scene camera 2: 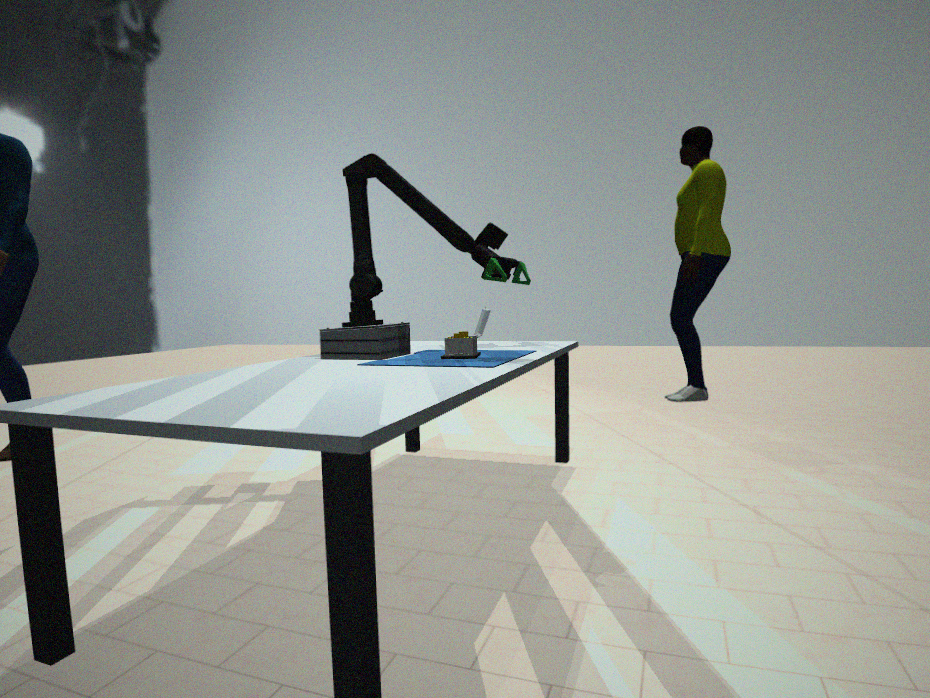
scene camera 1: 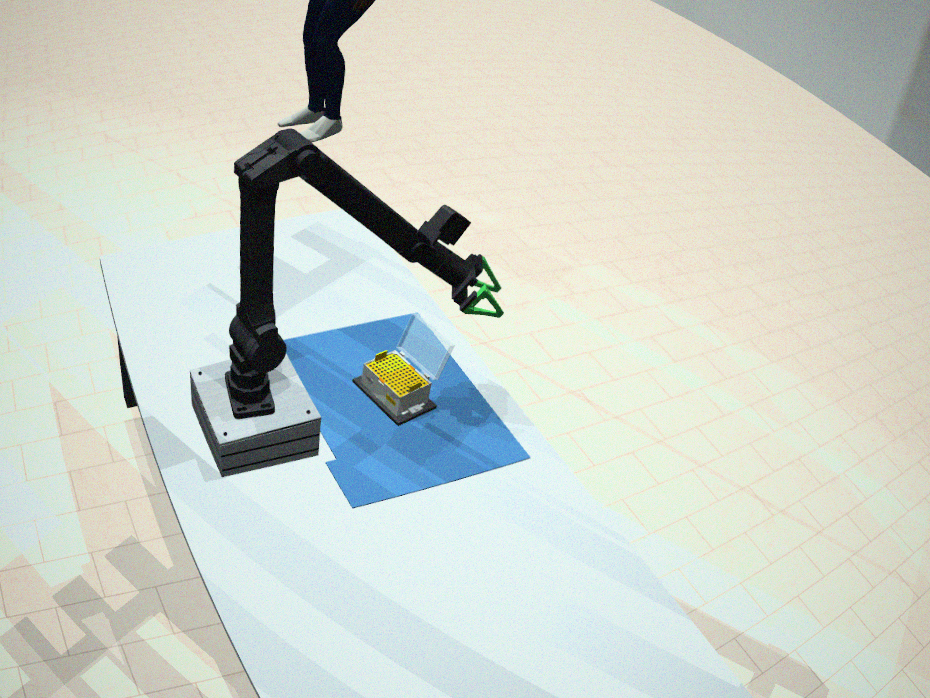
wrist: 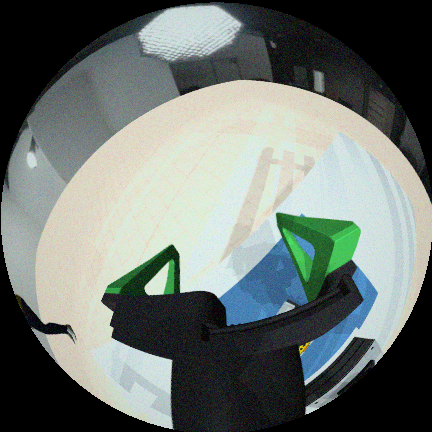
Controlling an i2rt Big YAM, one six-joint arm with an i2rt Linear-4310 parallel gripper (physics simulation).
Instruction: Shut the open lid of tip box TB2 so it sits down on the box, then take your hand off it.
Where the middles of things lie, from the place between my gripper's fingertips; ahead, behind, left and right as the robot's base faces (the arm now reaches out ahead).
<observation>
My gripper is now 200 mm past the yellow perforated rack (scene camera 1: pixel 401 378) and 160 mm above it.
</observation>
